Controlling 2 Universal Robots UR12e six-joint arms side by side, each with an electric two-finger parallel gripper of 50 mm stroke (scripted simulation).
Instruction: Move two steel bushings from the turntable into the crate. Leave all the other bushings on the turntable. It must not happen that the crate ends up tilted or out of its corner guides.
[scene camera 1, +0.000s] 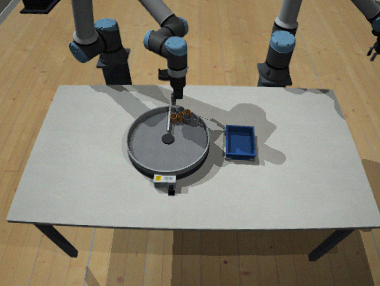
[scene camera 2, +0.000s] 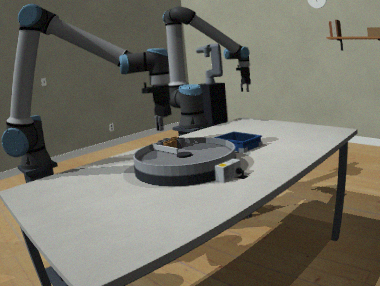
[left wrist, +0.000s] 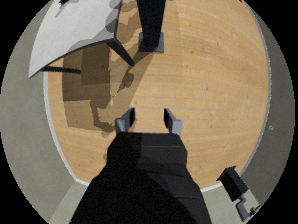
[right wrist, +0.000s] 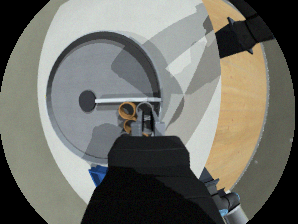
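Both my left gripper (left wrist: 149, 113) and my right gripper (right wrist: 147, 117) are visible to me. I can see a blue crate (scene camera 1: 238, 138) as well.
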